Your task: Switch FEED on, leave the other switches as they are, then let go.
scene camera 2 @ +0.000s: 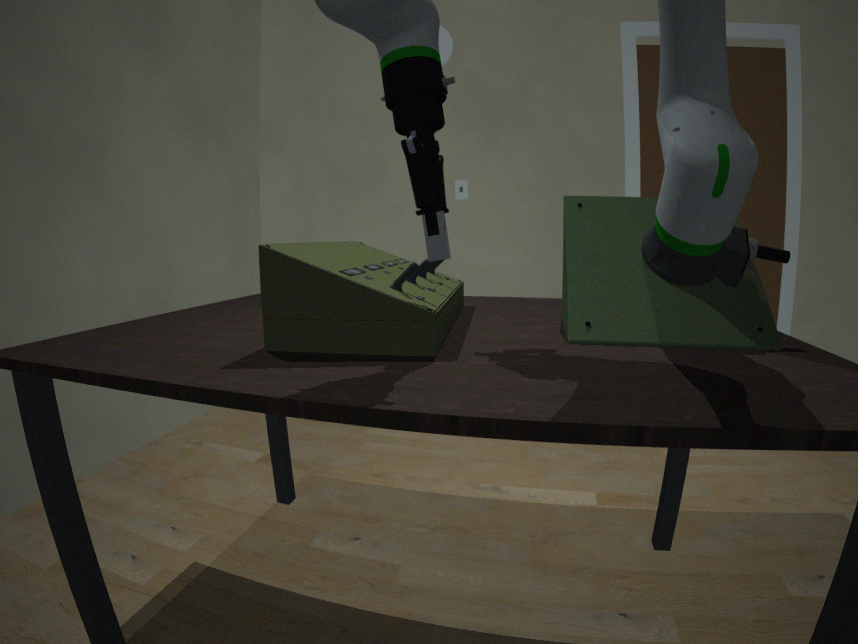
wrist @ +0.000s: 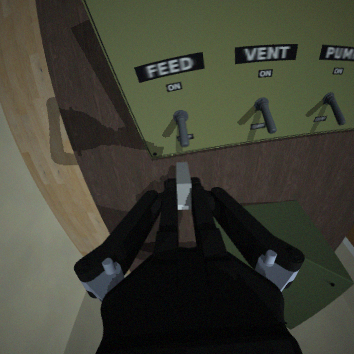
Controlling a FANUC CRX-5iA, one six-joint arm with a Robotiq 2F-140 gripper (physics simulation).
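Seen in the pictures: gripper, fingertip midpoint: [scene camera 2: 439, 260] [wrist: 181, 171]; arm's base, link origin: [scene camera 2: 681, 254].
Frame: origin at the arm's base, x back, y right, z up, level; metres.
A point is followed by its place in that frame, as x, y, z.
The FEED switch [wrist: 182, 129] @[-0.428, -0.253, -0.028] is a grey toggle lever on the sloped green switch box [scene camera 2: 346, 322] @[-0.480, -0.338, -0.094] [wrist: 200, 25] @[-0.551, -0.239, -0.014]. Its lever leans away from its ON label, toward the box's lower edge. The VENT switch [wrist: 266, 116] @[-0.455, -0.140, -0.029] and the PUMP switch [wrist: 335, 109] @[-0.483, -0.024, -0.030] lean away from their ON labels too. My gripper [scene camera 2: 437, 259] @[-0.372, -0.251, -0.011] [wrist: 181, 171] @[-0.372, -0.251, -0.011] is shut with nothing between its fingers. In the wrist view its tips show just below the FEED lever, in line with it. In the scene view they are close to the levers at the box's low side; whether they touch one is unclear.
A larger green sloped block [scene camera 2: 609, 277] @[-0.131, -0.062, -0.043] [wrist: 280, 225] @[-0.214, -0.008, -0.057] stands on the dark table [scene camera 2: 485, 402] @[-0.245, -0.459, -0.141] at the right, with the arm's pale lower joint [scene camera 2: 703, 159] @[-0.003, -0.202, 0.135] in front of it. A wall and a brown door [scene camera 2: 769, 138] are behind the table.
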